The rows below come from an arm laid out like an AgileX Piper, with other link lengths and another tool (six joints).
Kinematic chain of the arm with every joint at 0, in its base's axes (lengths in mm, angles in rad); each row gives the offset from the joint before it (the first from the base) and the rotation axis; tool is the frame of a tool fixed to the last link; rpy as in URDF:
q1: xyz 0 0 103.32 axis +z
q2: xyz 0 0 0 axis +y
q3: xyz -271.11 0 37.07 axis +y
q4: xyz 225.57 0 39.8 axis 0.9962 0 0.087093
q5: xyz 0 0 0 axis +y
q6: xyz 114.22 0 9.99 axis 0.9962 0 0.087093
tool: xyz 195.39 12 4.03 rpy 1.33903 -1.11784 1.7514
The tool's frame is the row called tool.
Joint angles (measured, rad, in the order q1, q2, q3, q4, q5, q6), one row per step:
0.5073 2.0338 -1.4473 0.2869 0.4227 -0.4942
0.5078 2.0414 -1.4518 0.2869 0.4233 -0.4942
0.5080 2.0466 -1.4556 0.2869 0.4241 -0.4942
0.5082 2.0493 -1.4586 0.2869 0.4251 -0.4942
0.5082 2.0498 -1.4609 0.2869 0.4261 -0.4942
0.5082 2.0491 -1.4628 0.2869 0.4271 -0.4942
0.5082 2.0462 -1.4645 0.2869 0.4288 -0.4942
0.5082 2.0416 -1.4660 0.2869 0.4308 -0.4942
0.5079 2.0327 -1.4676 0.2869 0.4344 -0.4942
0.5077 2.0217 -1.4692 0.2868 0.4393 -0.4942
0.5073 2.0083 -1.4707 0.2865 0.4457 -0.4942
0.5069 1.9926 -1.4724 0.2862 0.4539 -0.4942
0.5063 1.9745 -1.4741 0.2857 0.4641 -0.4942
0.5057 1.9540 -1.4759 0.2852 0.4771 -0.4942
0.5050 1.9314 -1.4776 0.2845 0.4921 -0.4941
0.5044 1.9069 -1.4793 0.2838 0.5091 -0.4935
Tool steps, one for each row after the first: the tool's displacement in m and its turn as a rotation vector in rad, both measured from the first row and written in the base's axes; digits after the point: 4 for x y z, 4 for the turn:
0.0003 0.0005 -0.0025 -0.0017 0.0033 0.0006
0.0006 0.0009 -0.0040 -0.0027 0.0052 0.0010
0.0009 0.0013 -0.0044 -0.0029 0.0058 0.0015
0.0013 0.0016 -0.0040 -0.0023 0.0052 0.0017
0.0017 0.0019 -0.0030 -0.0014 0.0038 0.0020
0.0020 0.0022 -0.0011 0.0002 0.0013 0.0024
0.0024 0.0026 0.0017 0.0025 -0.0022 0.0029
0.0029 0.0030 0.0066 0.0063 -0.0081 0.0035
0.0032 0.0035 0.0124 0.0106 -0.0148 0.0046
0.0034 0.0038 0.0192 0.0153 -0.0222 0.0060
0.0032 0.0042 0.0270 0.0206 -0.0302 0.0078
0.0027 0.0043 0.0358 0.0261 -0.0386 0.0100
0.0015 0.0043 0.0454 0.0317 -0.0467 0.0130
-0.0002 0.0041 0.0556 0.0374 -0.0549 0.0164
-0.0026 0.0038 0.0665 0.0434 -0.0627 0.0200

